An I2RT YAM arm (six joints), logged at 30 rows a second.
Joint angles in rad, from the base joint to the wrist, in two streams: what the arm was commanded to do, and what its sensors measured. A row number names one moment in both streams.
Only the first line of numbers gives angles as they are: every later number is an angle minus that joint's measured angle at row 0.
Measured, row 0: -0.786, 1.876, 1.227, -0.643, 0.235, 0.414
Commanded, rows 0 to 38: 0.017, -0.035, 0.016, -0.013, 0.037, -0.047; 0.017, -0.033, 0.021, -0.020, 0.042, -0.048; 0.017, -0.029, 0.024, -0.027, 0.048, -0.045; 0.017, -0.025, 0.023, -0.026, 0.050, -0.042; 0.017, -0.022, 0.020, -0.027, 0.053, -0.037; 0.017, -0.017, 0.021, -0.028, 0.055, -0.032; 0.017, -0.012, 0.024, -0.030, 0.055, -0.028; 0.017, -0.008, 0.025, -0.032, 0.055, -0.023; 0.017, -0.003, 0.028, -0.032, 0.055, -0.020; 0.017, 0.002, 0.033, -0.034, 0.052, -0.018; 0.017, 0.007, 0.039, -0.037, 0.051, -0.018; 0.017, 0.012, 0.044, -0.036, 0.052, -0.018; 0.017, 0.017, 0.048, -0.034, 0.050, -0.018; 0.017, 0.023, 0.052, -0.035, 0.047, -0.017; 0.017, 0.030, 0.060, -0.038, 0.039, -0.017; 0.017, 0.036, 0.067, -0.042, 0.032, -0.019; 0.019, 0.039, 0.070, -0.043, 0.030, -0.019; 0.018, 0.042, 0.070, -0.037, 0.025, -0.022; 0.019, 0.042, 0.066, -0.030, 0.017, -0.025; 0.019, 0.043, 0.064, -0.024, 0.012, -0.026; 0.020, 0.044, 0.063, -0.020, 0.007, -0.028; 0.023, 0.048, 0.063, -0.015, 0.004, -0.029; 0.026, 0.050, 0.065, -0.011, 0.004, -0.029; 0.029, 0.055, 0.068, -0.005, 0.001, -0.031; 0.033, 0.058, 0.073, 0.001, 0.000, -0.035; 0.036, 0.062, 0.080, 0.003, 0.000, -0.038; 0.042, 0.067, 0.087, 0.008, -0.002, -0.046; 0.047, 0.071, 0.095, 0.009, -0.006, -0.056; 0.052, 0.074, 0.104, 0.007, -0.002, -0.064; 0.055, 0.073, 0.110, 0.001, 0.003, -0.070; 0.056, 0.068, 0.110, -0.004, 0.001, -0.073; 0.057, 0.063, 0.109, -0.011, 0.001, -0.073; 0.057, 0.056, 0.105, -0.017, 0.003, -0.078; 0.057, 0.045, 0.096, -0.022, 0.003, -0.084; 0.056, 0.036, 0.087, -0.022, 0.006, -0.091; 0.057, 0.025, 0.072, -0.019, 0.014, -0.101; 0.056, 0.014, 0.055, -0.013, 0.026, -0.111; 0.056, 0.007, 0.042, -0.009, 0.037, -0.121; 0.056, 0.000, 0.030, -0.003, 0.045, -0.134
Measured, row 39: 0.049, 0.042, 0.063, 0.004, 0.021, -0.094
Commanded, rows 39 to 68: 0.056, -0.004, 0.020, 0.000, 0.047, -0.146; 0.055, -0.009, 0.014, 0.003, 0.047, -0.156; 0.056, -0.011, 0.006, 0.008, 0.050, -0.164; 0.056, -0.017, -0.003, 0.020, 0.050, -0.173; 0.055, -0.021, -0.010, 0.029, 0.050, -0.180; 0.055, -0.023, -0.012, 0.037, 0.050, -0.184; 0.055, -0.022, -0.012, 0.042, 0.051, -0.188; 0.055, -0.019, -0.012, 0.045, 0.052, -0.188; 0.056, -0.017, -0.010, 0.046, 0.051, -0.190; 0.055, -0.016, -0.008, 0.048, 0.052, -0.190; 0.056, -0.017, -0.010, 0.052, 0.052, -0.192; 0.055, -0.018, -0.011, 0.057, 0.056, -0.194; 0.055, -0.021, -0.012, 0.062, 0.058, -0.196; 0.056, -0.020, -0.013, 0.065, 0.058, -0.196; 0.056, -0.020, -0.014, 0.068, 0.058, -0.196; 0.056, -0.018, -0.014, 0.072, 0.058, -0.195; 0.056, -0.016, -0.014, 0.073, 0.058, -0.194; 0.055, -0.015, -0.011, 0.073, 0.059, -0.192; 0.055, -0.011, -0.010, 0.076, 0.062, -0.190; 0.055, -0.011, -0.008, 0.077, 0.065, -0.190; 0.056, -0.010, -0.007, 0.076, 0.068, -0.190; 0.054, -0.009, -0.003, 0.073, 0.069, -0.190; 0.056, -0.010, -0.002, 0.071, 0.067, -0.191; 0.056, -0.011, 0.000, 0.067, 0.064, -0.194; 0.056, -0.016, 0.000, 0.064, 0.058, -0.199; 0.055, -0.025, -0.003, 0.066, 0.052, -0.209; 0.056, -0.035, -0.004, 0.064, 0.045, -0.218; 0.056, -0.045, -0.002, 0.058, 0.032, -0.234; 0.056, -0.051, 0.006, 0.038, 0.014, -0.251; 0.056, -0.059, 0.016, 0.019, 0.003, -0.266
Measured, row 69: 0.050, -0.010, 0.001, 0.068, 0.038, -0.222
